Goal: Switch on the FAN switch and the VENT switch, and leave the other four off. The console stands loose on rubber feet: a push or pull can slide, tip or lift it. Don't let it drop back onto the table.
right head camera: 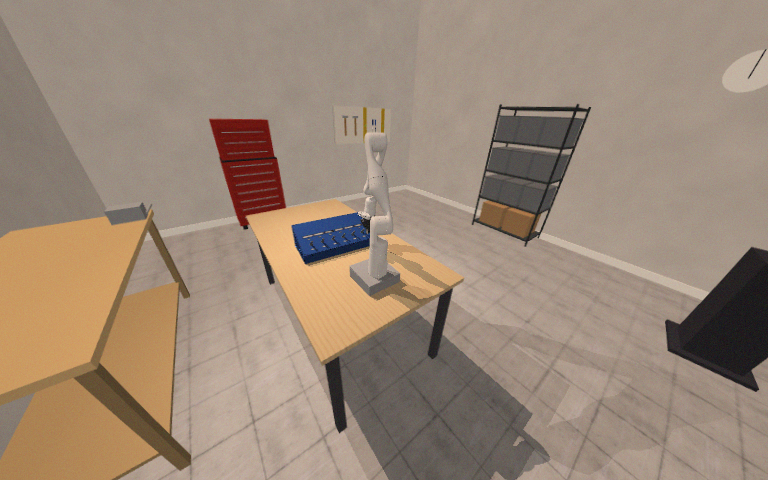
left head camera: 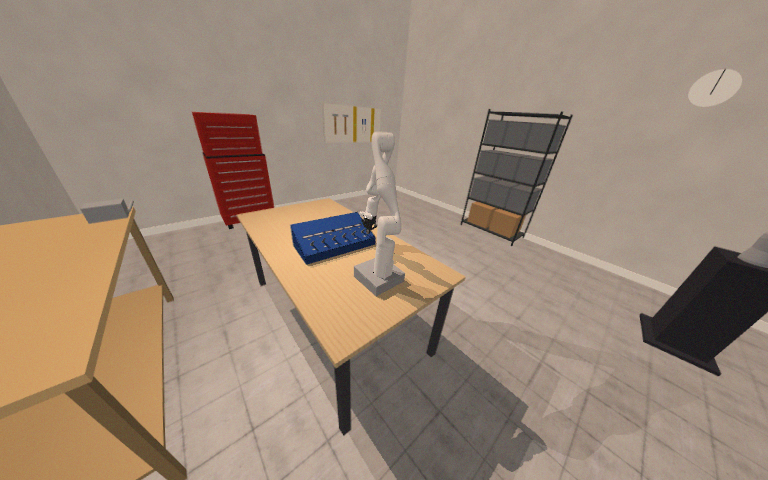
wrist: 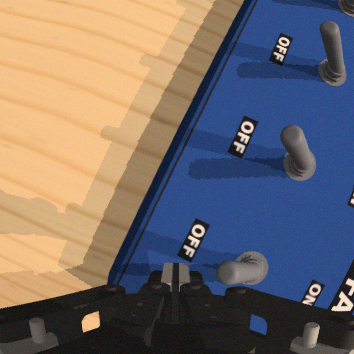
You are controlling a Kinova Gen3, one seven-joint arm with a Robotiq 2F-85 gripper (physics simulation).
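Seen in the pictures: gripper, fingertip midpoint: [right head camera: 367,233] [left head camera: 367,233] [wrist: 175,278]; arm's base, link origin: [right head camera: 376,272] [left head camera: 381,272].
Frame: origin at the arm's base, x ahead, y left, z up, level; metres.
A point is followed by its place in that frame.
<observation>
The blue console [left head camera: 325,230] @(x 0.526, y 0.002, z 0.052 m) [right head camera: 322,228] @(x 0.549, y 0.011, z 0.063 m) [wrist: 250,200] @(x 0.388, y -0.171, z 0.015 m) lies on the table with a row of grey toggle levers. In the wrist view the nearest lever [wrist: 242,271] @(x 0.375, y -0.204, z 0.058 m) leans left, towards the OFF side, beside a partly cut-off label starting "FA". The middle lever [wrist: 298,152] @(x 0.389, y -0.141, z 0.054 m) and the upper lever [wrist: 332,52] @(x 0.406, y -0.072, z 0.047 m) have their tips up the view, slightly left. The VENT label does not show readably. My gripper [left head camera: 369,223] @(x 0.353, y -0.225, z 0.025 m) [right head camera: 365,222] @(x 0.353, y -0.225, z 0.025 m) [wrist: 175,278] @(x 0.353, y -0.225, z 0.025 m) is shut and empty, its tips over the console's edge strip on the OFF side of the nearest lever, with a small gap in view.
The wooden table [left head camera: 339,316] @(x -0.043, y 0.319, z -0.065 m) [right head camera: 334,316] @(x -0.060, y 0.311, z -0.065 m) carries the console and my arm's grey base [left head camera: 370,277] @(x 0.008, y 0.078, z 0.001 m) [right head camera: 368,277] @(x -0.005, y 0.063, z 0.001 m). A second wooden bench [left head camera: 50,283] [right head camera: 56,283] stands at the left. A red tool cabinet [left head camera: 240,175] [right head camera: 252,178] and a shelf rack [left head camera: 529,114] [right head camera: 543,107] stand farther back.
</observation>
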